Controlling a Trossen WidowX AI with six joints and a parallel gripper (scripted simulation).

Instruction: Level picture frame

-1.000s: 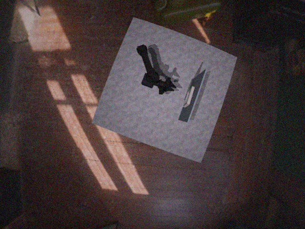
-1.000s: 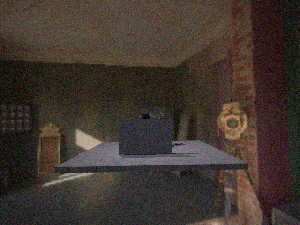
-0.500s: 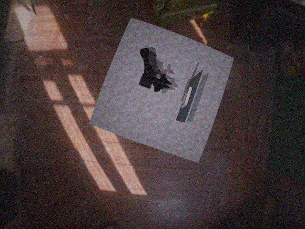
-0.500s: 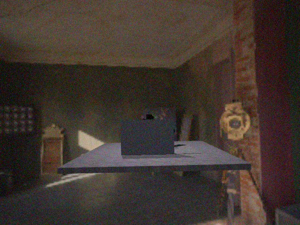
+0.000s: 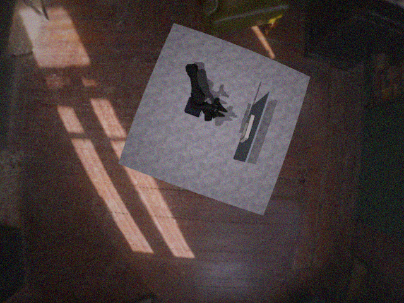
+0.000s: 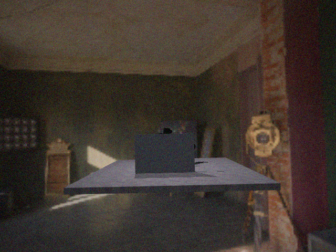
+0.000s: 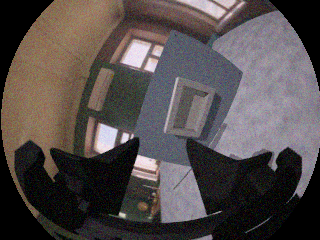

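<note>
The picture frame lies 19 cm ahead of my gripper tip, 2 cm to the left of it and 9 cm below it. From my gripper tip the other things lie so: wall panel (20 cm ahead, 3 cm to the left, 10 cm below).
</note>
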